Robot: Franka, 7 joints.
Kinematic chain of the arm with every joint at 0, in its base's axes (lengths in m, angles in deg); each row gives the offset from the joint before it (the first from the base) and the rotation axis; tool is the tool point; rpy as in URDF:
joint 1: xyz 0 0 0.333 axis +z
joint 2: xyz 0 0 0 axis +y
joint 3: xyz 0 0 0.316 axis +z
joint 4: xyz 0.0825 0 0 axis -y
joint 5: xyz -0.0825 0 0.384 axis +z
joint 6: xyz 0 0 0 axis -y
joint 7: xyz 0.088 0 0 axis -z
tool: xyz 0 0 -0.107 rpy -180 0 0
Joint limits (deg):
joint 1: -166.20..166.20
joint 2: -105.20..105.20
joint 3: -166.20..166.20
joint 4: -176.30..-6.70
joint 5: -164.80..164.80
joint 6: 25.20..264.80
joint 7: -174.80..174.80
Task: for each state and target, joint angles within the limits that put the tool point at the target. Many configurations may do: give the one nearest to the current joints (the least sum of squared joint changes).
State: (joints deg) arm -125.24 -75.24 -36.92 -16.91 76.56 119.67 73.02
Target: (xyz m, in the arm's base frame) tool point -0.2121 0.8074 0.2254
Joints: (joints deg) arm -78.51 -105.20 -45.59 -11.13 74.54 119.02 73.02
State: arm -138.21 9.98 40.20 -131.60 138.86 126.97 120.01
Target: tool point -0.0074 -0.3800 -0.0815
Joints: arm -127.94 62.55 22.41 -127.75 140.14 129.58 120.01
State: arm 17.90 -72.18 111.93 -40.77 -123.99 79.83 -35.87
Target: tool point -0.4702 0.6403 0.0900
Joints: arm -27.39 -100.09 118.24 -48.65 -128.42 103.25 -35.87
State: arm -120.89 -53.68 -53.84 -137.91 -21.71 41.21 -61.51
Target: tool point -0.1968 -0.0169 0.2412
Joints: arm -101.20 -48.67 -78.64 -163.03 -31.92 69.05 -61.51
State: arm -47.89 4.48 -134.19 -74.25 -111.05 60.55 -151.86
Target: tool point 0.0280 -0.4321 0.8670
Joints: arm -25.72 46.31 -105.49 -78.06 -110.43 48.97 -151.86
